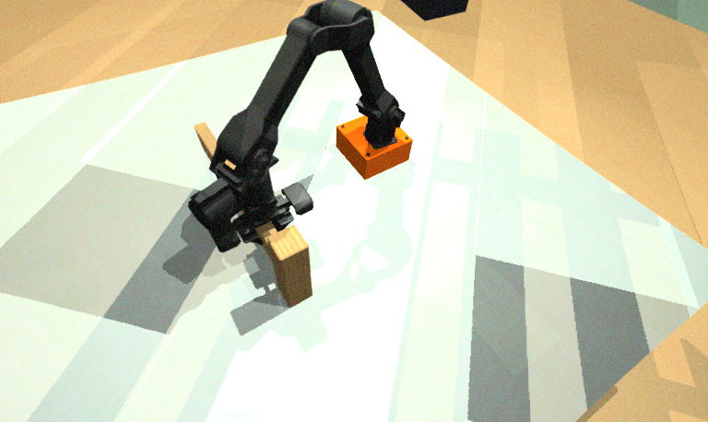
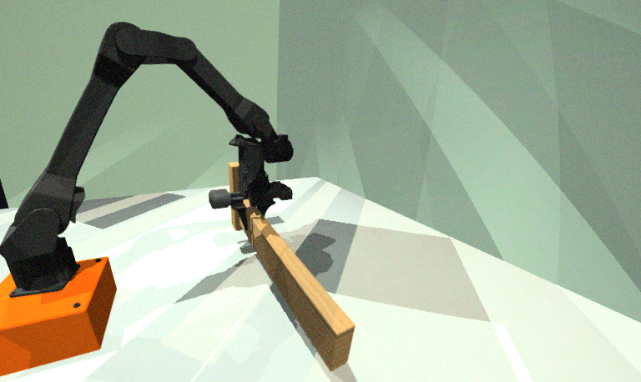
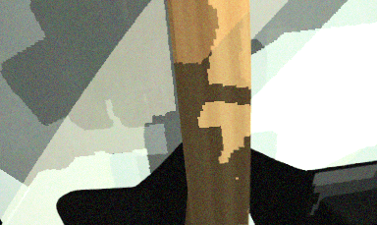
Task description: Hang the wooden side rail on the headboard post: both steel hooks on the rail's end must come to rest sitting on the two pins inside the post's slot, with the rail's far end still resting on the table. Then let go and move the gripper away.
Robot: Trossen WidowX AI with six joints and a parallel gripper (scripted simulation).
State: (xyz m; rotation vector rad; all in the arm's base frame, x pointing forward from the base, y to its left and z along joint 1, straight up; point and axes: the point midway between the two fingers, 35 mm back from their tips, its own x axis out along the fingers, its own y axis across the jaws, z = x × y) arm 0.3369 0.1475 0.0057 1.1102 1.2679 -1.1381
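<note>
Right now my gripper tip is 10 mm past the headboard post, 110 mm to the right of it and 40 mm below it.
</note>
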